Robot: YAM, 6 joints.
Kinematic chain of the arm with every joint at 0, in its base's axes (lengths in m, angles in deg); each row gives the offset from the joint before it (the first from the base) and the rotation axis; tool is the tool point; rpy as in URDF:
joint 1: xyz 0 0 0.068 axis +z
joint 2: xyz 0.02 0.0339 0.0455 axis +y
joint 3: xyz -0.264 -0.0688 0 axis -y
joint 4: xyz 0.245 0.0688 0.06 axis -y
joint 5: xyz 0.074 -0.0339 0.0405 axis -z
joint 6: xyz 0.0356 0 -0.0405 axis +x
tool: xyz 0 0 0 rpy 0 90 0
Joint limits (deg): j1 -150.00..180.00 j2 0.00..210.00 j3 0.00..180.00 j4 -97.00..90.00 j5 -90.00..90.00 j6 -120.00..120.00
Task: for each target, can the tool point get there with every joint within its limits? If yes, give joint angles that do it. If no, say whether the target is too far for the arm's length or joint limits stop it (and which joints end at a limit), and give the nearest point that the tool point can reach.
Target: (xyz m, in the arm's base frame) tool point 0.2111 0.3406 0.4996
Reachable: yes | joints -121.34 16.77 129.89 -14.41 -5.14 65.82
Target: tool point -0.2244 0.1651 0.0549
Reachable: yes | joints 148.05 108.79 37.25 3.45 36.70 -4.40
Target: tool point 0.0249 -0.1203 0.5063
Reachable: yes | joints -65.76 60.11 101.54 -67.74 48.59 69.61
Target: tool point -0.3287 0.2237 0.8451
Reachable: no: too far | nearest point -0.2538 0.1727 0.6696 | short by 0.197 m
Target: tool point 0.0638 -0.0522 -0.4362
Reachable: no: joint limits stop it (at a limit: joint 2) | nearest point 0.0889 -0.0727 -0.3547 | short by 0.088 m
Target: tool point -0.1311 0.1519 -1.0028
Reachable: no: too far | nearest point -0.1509 0.1749 -0.3799 | short by 0.624 m
